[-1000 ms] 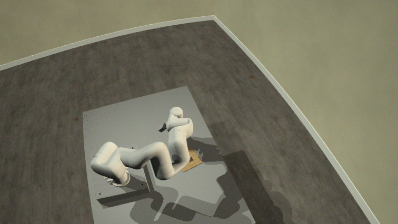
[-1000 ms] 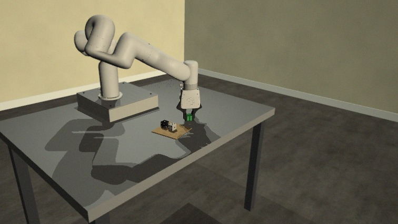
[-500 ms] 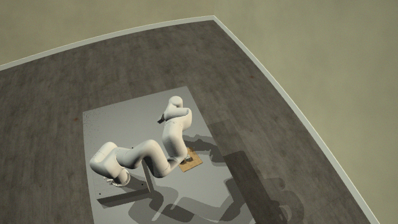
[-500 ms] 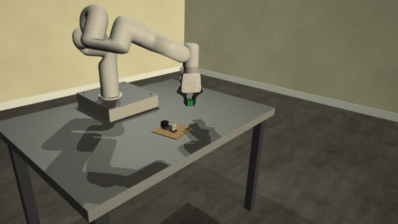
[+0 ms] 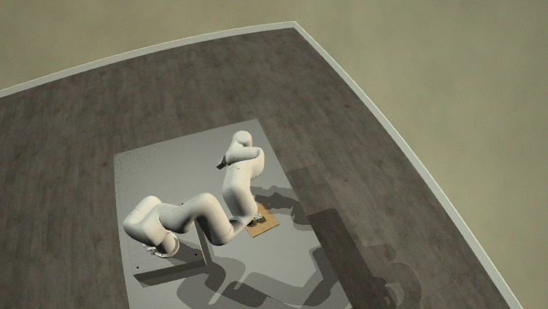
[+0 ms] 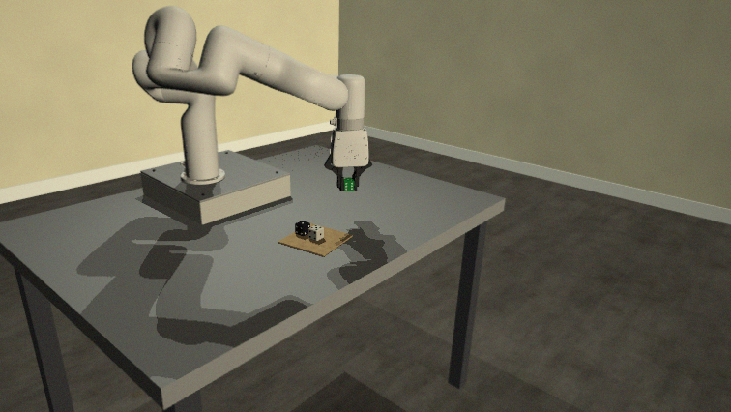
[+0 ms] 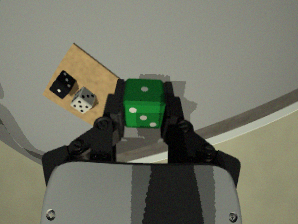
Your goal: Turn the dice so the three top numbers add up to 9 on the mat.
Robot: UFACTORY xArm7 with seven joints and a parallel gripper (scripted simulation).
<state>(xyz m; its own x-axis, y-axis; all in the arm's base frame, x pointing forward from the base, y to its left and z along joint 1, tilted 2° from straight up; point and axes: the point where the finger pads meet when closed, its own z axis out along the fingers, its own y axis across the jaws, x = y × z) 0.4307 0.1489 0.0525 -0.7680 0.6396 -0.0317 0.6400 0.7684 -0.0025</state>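
My hand is 140 mm to the left of the white die and 100 mm above it. From my hand the other things lie so: black die (40 mm behind, 140 mm to the right, 100 mm below); green die (10 mm below); tan mat (140 mm to the right, 120 mm below).
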